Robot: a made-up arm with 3 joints. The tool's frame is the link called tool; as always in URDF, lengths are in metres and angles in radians.
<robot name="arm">
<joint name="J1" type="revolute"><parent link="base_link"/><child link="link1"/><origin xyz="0.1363 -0.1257 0.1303" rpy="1.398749 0.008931 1.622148"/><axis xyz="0 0 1"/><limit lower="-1.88" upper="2.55" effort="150" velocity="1.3"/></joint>
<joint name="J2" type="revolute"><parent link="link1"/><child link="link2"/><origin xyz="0.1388 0.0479 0.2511" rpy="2.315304 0.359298 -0.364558"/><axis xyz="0 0 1"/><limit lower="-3" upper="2.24" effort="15" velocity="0.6"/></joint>
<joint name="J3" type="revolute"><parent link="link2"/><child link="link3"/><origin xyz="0.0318 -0.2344 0.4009" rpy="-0.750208 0.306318 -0.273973"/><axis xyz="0 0 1"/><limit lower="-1.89" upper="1.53" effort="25" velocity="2.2"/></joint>
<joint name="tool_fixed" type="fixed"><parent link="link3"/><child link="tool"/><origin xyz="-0.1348 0.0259 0" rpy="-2.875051 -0.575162 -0.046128"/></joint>
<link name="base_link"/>
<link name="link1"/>
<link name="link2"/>
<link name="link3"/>
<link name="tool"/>
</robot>
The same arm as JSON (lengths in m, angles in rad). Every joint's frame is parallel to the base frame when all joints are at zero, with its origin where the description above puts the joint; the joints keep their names.
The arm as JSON. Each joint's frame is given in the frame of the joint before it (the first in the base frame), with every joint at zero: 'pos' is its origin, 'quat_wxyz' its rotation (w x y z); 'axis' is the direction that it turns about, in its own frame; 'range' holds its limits. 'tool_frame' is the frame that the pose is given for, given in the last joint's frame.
{"length_unit": "m", "angle_unit": "rad", "joints": [
  {"joint": "J1", "pos": [0.1363, -0.1257, 0.1303], "quat_wxyz": [1.0, 0.0, 0.0, 0.0], "axis": [0.983859, 0.052098, 0.171193], "range": [-1.88, 2.55]},
  {"joint": "J2", "pos": [0.2317, 0.1517, 0.0889], "quat_wxyz": [1.0, 0.0, 0.0, 0.0], "axis": [-0.495996, -0.517195, -0.697494], "range": [-3.0, 2.24]},
  {"joint": "J3", "pos": [-0.3974, -0.1886, -0.1524], "quat_wxyz": [1.0, 0.0, 0.0, 0.0], "axis": [0.0, 0.0, -1.0], "range": [-1.89, 1.53]}
], "tool_frame": {"pos": [0.0731, -0.1162, 0.0], "quat_wxyz": [0.549549, -0.166267, 0.260035, 0.776359]}}

